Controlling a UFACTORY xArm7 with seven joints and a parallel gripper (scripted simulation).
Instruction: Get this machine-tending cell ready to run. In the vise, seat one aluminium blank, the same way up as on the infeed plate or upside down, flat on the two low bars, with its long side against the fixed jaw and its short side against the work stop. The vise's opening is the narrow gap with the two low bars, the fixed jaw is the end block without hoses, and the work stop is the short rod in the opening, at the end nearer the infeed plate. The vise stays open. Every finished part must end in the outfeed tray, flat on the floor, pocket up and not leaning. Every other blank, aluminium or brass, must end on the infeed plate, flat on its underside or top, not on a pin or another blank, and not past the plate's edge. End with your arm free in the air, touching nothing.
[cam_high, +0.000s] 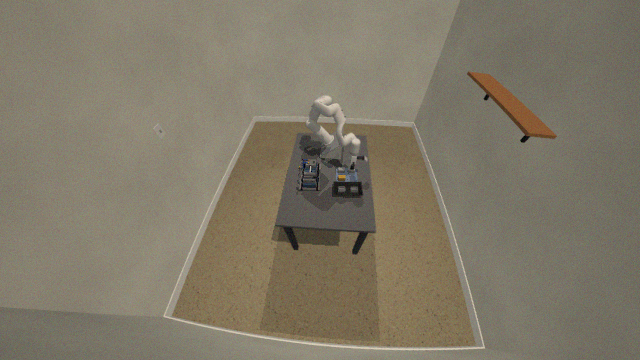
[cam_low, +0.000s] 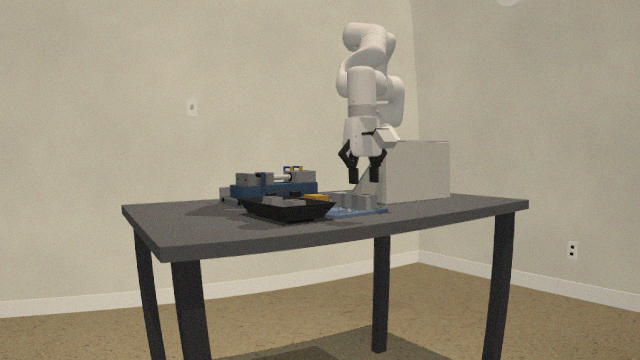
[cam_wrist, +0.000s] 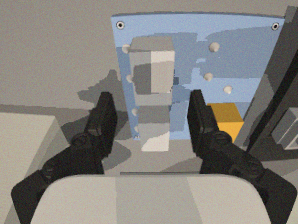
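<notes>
Right now my hand is 60 mm above the grey aluminium blank. Round my hand: brass blank: 90 mm to the right, 90 mm ahead, 60 mm below; black work stop rod: 330 mm to the right, 130 mm ahead; blue vise: 370 mm to the right, 50 mm below, 50 mm ahead.
</notes>
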